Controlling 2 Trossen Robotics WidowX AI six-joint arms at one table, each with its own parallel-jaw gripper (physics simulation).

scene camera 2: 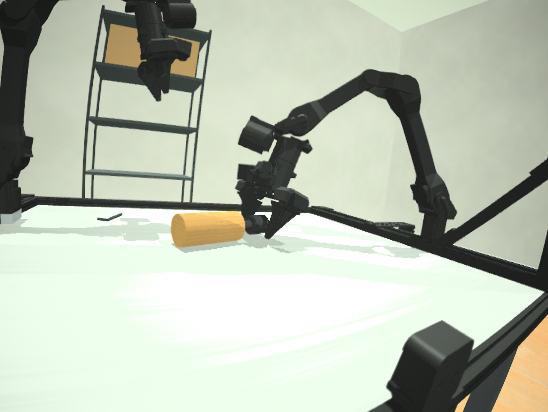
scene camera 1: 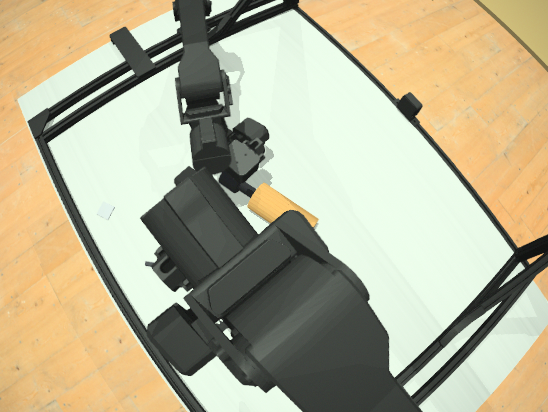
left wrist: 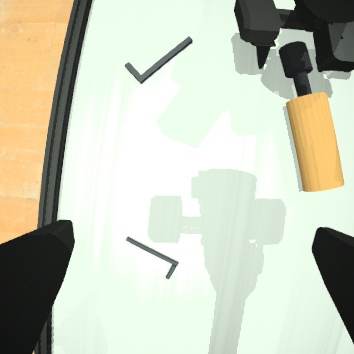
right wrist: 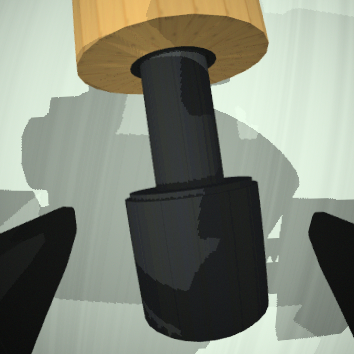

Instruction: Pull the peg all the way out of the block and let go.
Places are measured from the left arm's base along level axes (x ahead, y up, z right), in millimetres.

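Where they show: left gripper, fingertip midpoint: (scene camera 2: pixel 162 97) (left wrist: pixel 197 237); right gripper, fingertip midpoint: (scene camera 2: pixel 253 232) (scene camera 1: pixel 233 185) (left wrist: pixel 289 67) (right wrist: pixel 196 222); right arm's base at its link origin: (scene camera 2: pixel 431 239).
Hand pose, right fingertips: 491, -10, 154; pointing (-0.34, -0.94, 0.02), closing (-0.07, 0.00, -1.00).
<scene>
Each offset is from my right fingertips to the top centre of the thing, as dx, dy, dz. "pt": to the spot under its first point.
The block, an orange wooden cylinder @(-107, +47, +29) (scene camera 1: pixel 277 202) (scene camera 2: pixel 210 228) (left wrist: pixel 315 142) (right wrist: pixel 170 30), lies on its side on the table. A black peg @(-36, +37, +11) (scene camera 1: pixel 247 189) (scene camera 2: pixel 256 224) (left wrist: pixel 296 60) (right wrist: pixel 197 260) sticks out of one end; its thin shaft enters the block's hole and its thick head is outside. My right gripper (scene camera 2: pixel 257 225) (right wrist: pixel 196 222) is open, low over the table, one finger on each side of the peg's head, with gaps on both sides in the right wrist view. My left gripper (scene camera 2: pixel 161 96) (left wrist: pixel 197 237) is open and empty, high above the table. The left arm hides part of the block in scene camera 1.
Two thin dark L-shaped bars @(+8, -1, -186) (left wrist: pixel 167 60) @(-272, -3, -187) (left wrist: pixel 152 251) lie on the table, left of the block in the left wrist view. A black frame rail (left wrist: pixel 62 100) runs along the table's edge. A small pale square @(pt +132, -6, -233) (scene camera 1: pixel 105 210) lies at the left in scene camera 1.
</scene>
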